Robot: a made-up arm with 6 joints.
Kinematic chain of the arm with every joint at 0, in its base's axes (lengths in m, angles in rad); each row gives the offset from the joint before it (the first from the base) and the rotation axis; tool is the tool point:
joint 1: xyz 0 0 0.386 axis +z
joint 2: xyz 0.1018 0 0 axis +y
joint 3: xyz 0 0 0.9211 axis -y
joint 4: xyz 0 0 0.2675 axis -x
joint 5: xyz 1.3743 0 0 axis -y
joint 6: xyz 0.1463 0 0 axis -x
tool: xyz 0 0 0
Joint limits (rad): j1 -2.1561..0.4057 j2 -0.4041..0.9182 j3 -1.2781..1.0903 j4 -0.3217..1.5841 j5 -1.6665..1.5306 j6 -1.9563..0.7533
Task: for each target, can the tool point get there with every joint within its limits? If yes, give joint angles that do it. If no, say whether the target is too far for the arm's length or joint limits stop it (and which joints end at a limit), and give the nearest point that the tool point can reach.
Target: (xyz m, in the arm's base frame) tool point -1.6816 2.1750 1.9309
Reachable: no: too far | nearest point -0.3471 0.4490 2.6406 | short by 2.294 m
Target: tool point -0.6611 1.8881 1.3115
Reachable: no: joint limits stop it (at a limit: joint 2, joint 3, joint 5) | nearest point -0.1875 0.5356 2.6406 | short by 1.954 m
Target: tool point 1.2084 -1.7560 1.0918
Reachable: yes | joints -0.9968 0.5949 0.3178 0.5900 0.8520 -0.2003
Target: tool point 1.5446 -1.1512 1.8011
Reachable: yes | joints -0.5919 0.5090 0.7663 1.2960 -0.7267 -0.0811
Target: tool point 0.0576 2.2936 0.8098
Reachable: no: joint limits stop it (at a limit: joint 1, joint 2, joint 5) | nearest point 0.9231 0.5556 0.7719 | short by 1.942 m
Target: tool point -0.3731 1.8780 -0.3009
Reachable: no: joint limits stop it (at a limit: joint 1, joint 5) | nearest point 0.3083 0.2915 -0.3009 | short by 1.727 m
